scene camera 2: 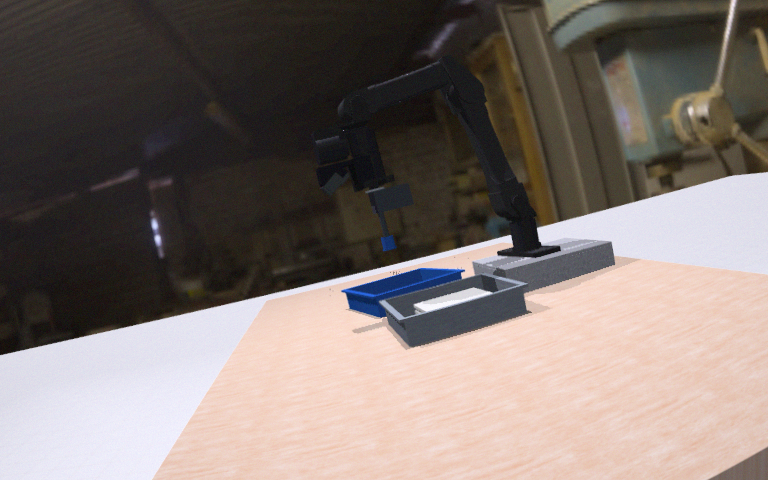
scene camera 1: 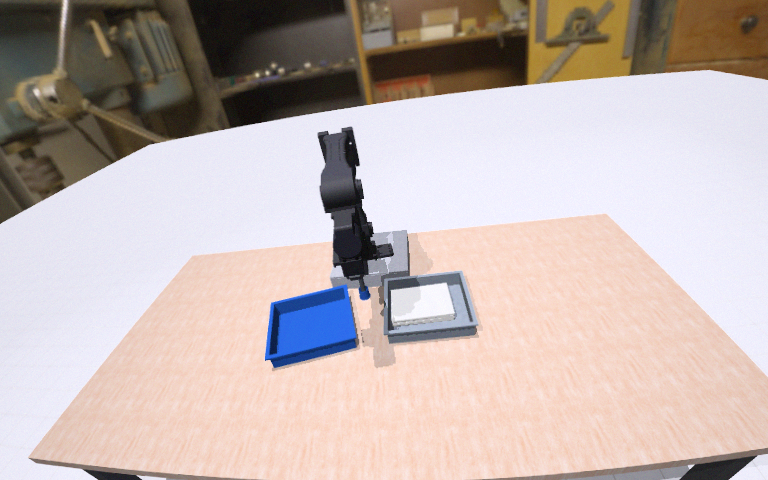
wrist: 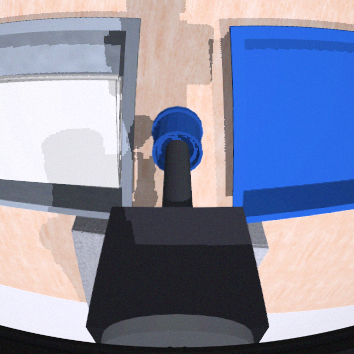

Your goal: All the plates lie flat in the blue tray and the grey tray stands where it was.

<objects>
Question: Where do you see a blue tray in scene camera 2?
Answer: At 364, 298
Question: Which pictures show the grey tray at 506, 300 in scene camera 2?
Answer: Scene camera 2, scene camera 1 and the wrist view: all of them.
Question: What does the blue tray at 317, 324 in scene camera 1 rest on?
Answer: The table.
</objects>
